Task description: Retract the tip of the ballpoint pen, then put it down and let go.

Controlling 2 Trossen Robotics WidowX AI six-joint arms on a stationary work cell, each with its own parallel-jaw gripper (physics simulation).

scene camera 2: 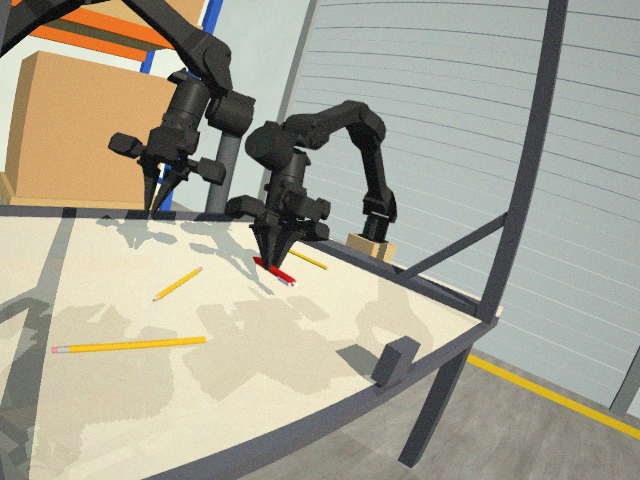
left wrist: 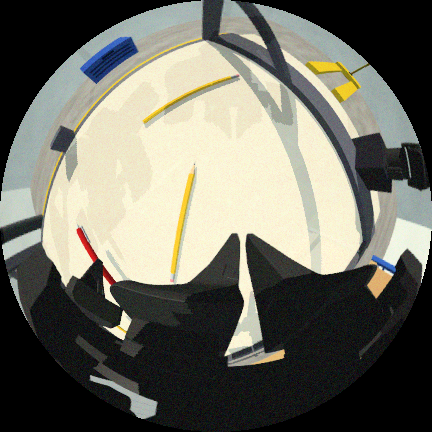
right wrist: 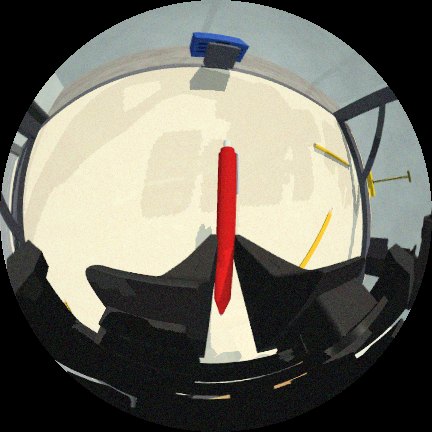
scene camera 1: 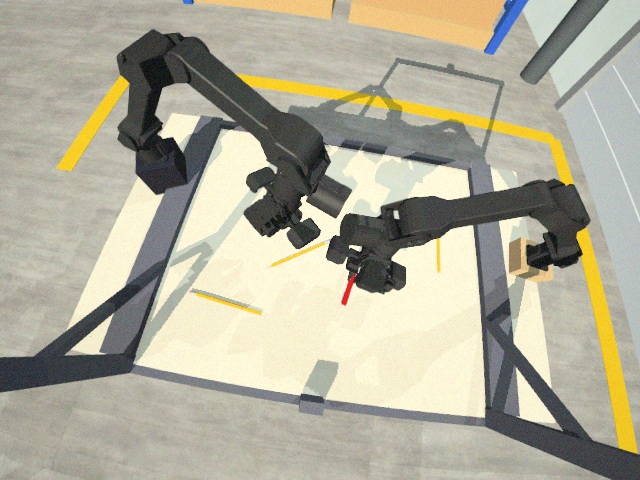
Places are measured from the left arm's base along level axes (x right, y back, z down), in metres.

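Where they show: left gripper, fingertip midpoint: (scene camera 2: pixel 148 214) (left wrist: pixel 240 238) (right wrist: pixel 375 262); right gripper, fingertip midpoint: (scene camera 2: pixel 270 271) (left wrist: pixel 98 260) (right wrist: pixel 224 240) (scene camera 1: pixel 350 280); left arm's base at its link origin: (left wrist: pixel 387 162) (scene camera 1: pixel 154 154); right arm's base at its link origin: (scene camera 2: pixel 373 239) (scene camera 1: pixel 536 257).
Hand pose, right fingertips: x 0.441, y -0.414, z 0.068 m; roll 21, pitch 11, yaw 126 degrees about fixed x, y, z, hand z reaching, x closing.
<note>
Things, the pixels of their top centre, and the offset from my right fingertips.
- red ballpoint pen at its top centre: (right wrist: pixel 231 237) (scene camera 2: pixel 272 265) (left wrist: pixel 93 261) (scene camera 1: pixel 351 280) dx +0.002, dy +0.002, dz -0.012 m
- yellow pencil at its top centre: (scene camera 2: pixel 132 342) (left wrist: pixel 192 89) (right wrist: pixel 337 156) (scene camera 1: pixel 224 302) dx -0.033, dy +0.311, dz +0.032 m
- third pencil at its top centre: (scene camera 2: pixel 297 252) (scene camera 1: pixel 438 240) dx -0.048, dy -0.294, dz +0.032 m
The red ballpoint pen (scene camera 1: pixel 348 290) (scene camera 2: pixel 281 274) (left wrist: pixel 90 247) (right wrist: pixel 227 195) is held between the fingers of my right gripper (scene camera 1: pixel 353 271) (scene camera 2: pixel 270 267) (right wrist: pixel 224 240), which is shut on it. The pen lies roughly level, close over the table; whether it touches the table I cannot tell. Its white button (right wrist: pixel 227 143) points away from the right wrist camera, and its pointed red end lies toward that camera. No writing tip can be made out there. My left gripper (scene camera 2: pixel 151 211) (left wrist: pixel 240 238) is shut and empty, with a narrow gap between its fingertips. It hangs above the table, apart from the pen.
A yellow pencil (scene camera 1: pixel 227 303) (scene camera 2: pixel 129 344) (left wrist: pixel 192 95) lies at the left in scene camera 1. Another pencil (scene camera 1: pixel 298 254) (scene camera 2: pixel 178 283) (left wrist: pixel 183 225) lies between it and the right gripper. A third pencil (scene camera 1: pixel 438 255) (scene camera 2: pixel 308 259) lies beyond the right gripper. A dark frame (scene camera 1: pixel 217 386) edges the table.
</note>
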